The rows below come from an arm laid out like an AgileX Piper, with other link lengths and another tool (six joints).
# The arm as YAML. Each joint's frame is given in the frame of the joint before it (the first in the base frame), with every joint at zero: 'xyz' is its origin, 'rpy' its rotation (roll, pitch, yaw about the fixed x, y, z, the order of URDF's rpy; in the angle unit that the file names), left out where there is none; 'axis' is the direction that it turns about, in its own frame. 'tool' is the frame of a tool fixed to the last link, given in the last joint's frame.
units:
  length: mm
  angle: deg
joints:
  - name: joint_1
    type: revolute
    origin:
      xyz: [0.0, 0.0, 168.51]
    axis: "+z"
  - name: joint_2
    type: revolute
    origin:
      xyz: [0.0, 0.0, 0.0]
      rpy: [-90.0, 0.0, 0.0]
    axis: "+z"
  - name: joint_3
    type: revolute
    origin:
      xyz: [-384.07, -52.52, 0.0]
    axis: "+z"
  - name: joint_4
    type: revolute
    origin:
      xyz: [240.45, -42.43, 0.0]
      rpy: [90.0, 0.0, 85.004]
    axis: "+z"
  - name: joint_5
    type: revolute
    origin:
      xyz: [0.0, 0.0, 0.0]
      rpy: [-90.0, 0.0, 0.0]
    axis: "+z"
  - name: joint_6
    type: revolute
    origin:
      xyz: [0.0, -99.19, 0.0]
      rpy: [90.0, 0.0, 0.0]
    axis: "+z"
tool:
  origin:
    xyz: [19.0, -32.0, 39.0]
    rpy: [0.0, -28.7, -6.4]
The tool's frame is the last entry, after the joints.
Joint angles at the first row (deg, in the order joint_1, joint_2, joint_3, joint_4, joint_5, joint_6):
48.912, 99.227, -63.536, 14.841, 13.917, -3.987
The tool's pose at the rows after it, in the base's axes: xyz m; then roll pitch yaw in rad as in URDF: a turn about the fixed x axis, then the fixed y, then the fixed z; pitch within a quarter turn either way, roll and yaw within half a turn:
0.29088 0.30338 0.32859 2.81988 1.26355 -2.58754
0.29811 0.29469 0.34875 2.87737 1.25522 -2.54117
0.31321 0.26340 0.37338 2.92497 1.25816 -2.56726
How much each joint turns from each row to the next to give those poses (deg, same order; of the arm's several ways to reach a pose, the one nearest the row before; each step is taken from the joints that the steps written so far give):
-0.317, 0.000, -3.027, -0.473, 4.311, 0.016
-1.484, -1.071, -3.647, -2.985, 5.421, 1.905
-4.353, -2.399, -2.526, -2.755, 4.842, 2.066

